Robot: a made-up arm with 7 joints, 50 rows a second.
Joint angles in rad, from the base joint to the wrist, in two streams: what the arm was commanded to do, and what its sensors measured. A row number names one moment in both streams.
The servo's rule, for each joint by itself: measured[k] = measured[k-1] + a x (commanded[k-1-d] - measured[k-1]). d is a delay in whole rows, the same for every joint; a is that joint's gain. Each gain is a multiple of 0.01, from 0.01 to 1. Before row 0 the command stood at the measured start. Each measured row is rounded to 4 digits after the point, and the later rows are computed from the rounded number. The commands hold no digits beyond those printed.
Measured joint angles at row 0:
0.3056 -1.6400 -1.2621 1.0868 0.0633 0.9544 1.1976
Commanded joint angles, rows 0 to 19:
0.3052 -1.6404 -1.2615 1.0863 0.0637 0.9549 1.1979
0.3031 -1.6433 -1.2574 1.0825 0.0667 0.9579 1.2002
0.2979 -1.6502 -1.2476 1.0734 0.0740 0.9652 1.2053
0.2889 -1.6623 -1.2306 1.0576 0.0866 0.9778 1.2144
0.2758 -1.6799 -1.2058 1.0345 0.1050 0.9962 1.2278
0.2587 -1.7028 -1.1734 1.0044 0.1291 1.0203 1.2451
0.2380 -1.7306 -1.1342 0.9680 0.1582 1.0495 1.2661
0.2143 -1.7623 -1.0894 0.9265 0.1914 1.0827 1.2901
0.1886 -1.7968 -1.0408 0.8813 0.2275 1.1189 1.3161
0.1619 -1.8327 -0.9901 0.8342 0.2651 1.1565 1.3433
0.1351 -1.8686 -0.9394 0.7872 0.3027 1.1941 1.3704
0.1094 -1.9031 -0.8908 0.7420 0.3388 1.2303 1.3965
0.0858 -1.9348 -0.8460 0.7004 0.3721 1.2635 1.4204
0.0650 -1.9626 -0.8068 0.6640 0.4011 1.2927 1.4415
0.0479 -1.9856 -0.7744 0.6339 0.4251 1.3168 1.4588
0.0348 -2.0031 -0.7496 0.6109 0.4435 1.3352 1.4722
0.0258 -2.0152 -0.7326 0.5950 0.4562 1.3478 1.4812
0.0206 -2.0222 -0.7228 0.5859 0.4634 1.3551 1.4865
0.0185 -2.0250 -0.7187 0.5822 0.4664 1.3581 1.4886
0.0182 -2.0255 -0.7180 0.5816 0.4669 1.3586 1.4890
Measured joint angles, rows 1 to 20:
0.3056 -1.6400 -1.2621 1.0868 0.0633 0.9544 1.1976
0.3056 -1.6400 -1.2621 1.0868 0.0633 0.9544 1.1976
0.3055 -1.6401 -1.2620 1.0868 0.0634 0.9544 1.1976
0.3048 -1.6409 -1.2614 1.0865 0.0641 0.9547 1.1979
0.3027 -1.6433 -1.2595 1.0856 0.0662 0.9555 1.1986
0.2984 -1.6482 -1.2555 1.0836 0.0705 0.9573 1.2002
0.2914 -1.6564 -1.2485 1.0802 0.0777 0.9604 1.2030
0.2813 -1.6685 -1.2380 1.0749 0.0885 0.9652 1.2072
0.2679 -1.6846 -1.2235 1.0674 0.1031 0.9719 1.2131
0.2513 -1.7048 -1.2047 1.0575 0.1216 0.9808 1.2208
0.2319 -1.7287 -1.1818 1.0452 0.1438 0.9918 1.2303
0.2102 -1.7557 -1.1550 1.0304 0.1693 1.0050 1.2416
0.1869 -1.7851 -1.1248 1.0134 0.1973 1.0201 1.2545
0.1629 -1.8158 -1.0920 0.9944 0.2270 1.0369 1.2687
0.1390 -1.8467 -1.0576 0.9738 0.2575 1.0550 1.2839
0.1161 -1.8768 -1.0225 0.9521 0.2877 1.0740 1.2997
0.0950 -1.9051 -0.9878 0.9298 0.3166 1.0934 1.3156
0.0763 -1.9306 -0.9545 0.9075 0.3432 1.1127 1.3313
0.0606 -1.9526 -0.9234 0.8856 0.3669 1.1315 1.3463
0.0482 -1.9707 -0.8953 0.8646 0.3872 1.1494 1.3603
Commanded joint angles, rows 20 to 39:
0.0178 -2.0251 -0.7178 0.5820 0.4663 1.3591 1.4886
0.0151 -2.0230 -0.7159 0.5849 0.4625 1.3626 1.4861
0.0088 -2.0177 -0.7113 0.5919 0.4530 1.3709 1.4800
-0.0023 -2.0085 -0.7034 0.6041 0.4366 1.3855 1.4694
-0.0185 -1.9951 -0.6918 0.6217 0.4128 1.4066 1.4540
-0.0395 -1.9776 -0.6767 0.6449 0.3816 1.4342 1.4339
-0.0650 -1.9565 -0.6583 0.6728 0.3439 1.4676 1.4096
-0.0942 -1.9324 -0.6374 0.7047 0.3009 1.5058 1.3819
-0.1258 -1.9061 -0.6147 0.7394 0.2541 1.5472 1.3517
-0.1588 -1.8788 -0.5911 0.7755 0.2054 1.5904 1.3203
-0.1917 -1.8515 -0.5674 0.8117 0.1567 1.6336 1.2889
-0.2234 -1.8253 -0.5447 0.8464 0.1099 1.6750 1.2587
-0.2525 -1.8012 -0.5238 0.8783 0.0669 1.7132 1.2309
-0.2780 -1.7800 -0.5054 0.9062 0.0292 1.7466 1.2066
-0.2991 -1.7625 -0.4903 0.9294 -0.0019 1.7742 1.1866
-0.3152 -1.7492 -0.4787 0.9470 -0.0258 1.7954 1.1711
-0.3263 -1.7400 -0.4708 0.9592 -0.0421 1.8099 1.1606
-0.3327 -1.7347 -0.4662 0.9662 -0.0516 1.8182 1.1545
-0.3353 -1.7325 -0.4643 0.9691 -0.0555 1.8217 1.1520
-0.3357 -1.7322 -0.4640 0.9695 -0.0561 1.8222 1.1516
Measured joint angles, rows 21 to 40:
0.0390 -1.9848 -0.8706 0.8448 0.4038 1.1661 1.3731
0.0326 -1.9954 -0.8492 0.8264 0.4171 1.1815 1.3847
0.0280 -2.0031 -0.8308 0.8093 0.4274 1.1957 1.3951
0.0240 -2.0083 -0.8147 0.7936 0.4348 1.2091 1.4042
0.0193 -2.0107 -0.8002 0.7795 0.4386 1.2220 1.4118
0.0126 -2.0101 -0.7866 0.7672 0.4382 1.2351 1.4176
0.0030 -2.0062 -0.7733 0.7570 0.4329 1.2488 1.4212
-0.0102 -1.9988 -0.7598 0.7492 0.4221 1.2636 1.4225
-0.0272 -1.9878 -0.7456 0.7439 0.4057 1.2799 1.4212
-0.0480 -1.9734 -0.7305 0.7412 0.3837 1.2980 1.4173
-0.0721 -1.9559 -0.7143 0.7411 0.3565 1.3179 1.4107
-0.0990 -1.9359 -0.6971 0.7435 0.3248 1.3397 1.4017
-0.1277 -1.9140 -0.6789 0.7483 0.2895 1.3632 1.3904
-0.1574 -1.8909 -0.6601 0.7552 0.2518 1.3881 1.3772
-0.1869 -1.8676 -0.6410 0.7638 0.2130 1.4141 1.3626
-0.2151 -1.8448 -0.6220 0.7738 0.1744 1.4407 1.3470
-0.2411 -1.8234 -0.6036 0.7847 0.1374 1.4674 1.3310
-0.2641 -1.8041 -0.5861 0.7961 0.1031 1.4936 1.3150
-0.2834 -1.7874 -0.5700 0.8075 0.0726 1.5189 1.2996
-0.2987 -1.7737 -0.5555 0.8186 0.0465 1.5428 1.2851

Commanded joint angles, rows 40 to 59:
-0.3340 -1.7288 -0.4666 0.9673 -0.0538 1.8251 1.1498
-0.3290 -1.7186 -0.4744 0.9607 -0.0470 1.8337 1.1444
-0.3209 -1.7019 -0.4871 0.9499 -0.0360 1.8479 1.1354
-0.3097 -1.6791 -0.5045 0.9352 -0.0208 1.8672 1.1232
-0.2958 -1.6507 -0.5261 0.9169 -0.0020 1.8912 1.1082
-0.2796 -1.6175 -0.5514 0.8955 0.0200 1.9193 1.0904
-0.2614 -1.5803 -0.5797 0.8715 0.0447 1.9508 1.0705
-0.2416 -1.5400 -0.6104 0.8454 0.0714 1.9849 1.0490
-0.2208 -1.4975 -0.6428 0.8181 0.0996 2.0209 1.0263
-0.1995 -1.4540 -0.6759 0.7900 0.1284 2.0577 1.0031
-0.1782 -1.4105 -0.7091 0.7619 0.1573 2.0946 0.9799
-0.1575 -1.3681 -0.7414 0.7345 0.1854 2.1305 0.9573
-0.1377 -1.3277 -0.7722 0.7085 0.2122 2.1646 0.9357
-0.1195 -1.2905 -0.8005 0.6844 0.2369 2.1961 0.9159
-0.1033 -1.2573 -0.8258 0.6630 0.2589 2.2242 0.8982
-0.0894 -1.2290 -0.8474 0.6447 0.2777 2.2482 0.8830
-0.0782 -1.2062 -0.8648 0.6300 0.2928 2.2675 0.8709
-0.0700 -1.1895 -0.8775 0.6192 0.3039 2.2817 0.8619
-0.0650 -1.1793 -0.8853 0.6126 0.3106 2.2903 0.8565
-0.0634 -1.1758 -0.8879 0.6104 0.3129 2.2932 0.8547
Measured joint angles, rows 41 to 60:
-0.3100 -1.7630 -0.5427 0.8291 0.0251 1.5651 1.2718
-0.3180 -1.7550 -0.5317 0.8389 0.0080 1.5857 1.2598
-0.3230 -1.7482 -0.5226 0.8479 -0.0050 1.6049 1.2488
-0.3249 -1.7405 -0.5159 0.8558 -0.0138 1.6232 1.2384
-0.3237 -1.7305 -0.5119 0.8624 -0.0185 1.6412 1.2281
-0.3194 -1.7171 -0.5109 0.8675 -0.0190 1.6593 1.2176
-0.3121 -1.6998 -0.5130 0.8710 -0.0154 1.6779 1.2067
-0.3020 -1.6784 -0.5184 0.8727 -0.0080 1.6972 1.1951
-0.2894 -1.6529 -0.5270 0.8726 0.0031 1.7175 1.1826
-0.2746 -1.6235 -0.5387 0.8707 0.0174 1.7389 1.1692
-0.2579 -1.5907 -0.5533 0.8670 0.0347 1.7615 1.1549
-0.2398 -1.5552 -0.5705 0.8616 0.0544 1.7852 1.1397
-0.2207 -1.5176 -0.5899 0.8546 0.0760 1.8100 1.1237
-0.2011 -1.4787 -0.6111 0.8462 0.0990 1.8356 1.1071
-0.1814 -1.4394 -0.6337 0.8366 0.1228 1.8619 1.0900
-0.1622 -1.4007 -0.6571 0.8259 0.1468 1.8886 1.0726
-0.1439 -1.3634 -0.6807 0.8145 0.1703 1.9154 1.0552
-0.1270 -1.3285 -0.7040 0.8026 0.1929 1.9420 1.0380
-0.1119 -1.2967 -0.7265 0.7905 0.2139 1.9680 1.0213
-0.0989 -1.2688 -0.7476 0.7785 0.2328 1.9931 1.0054

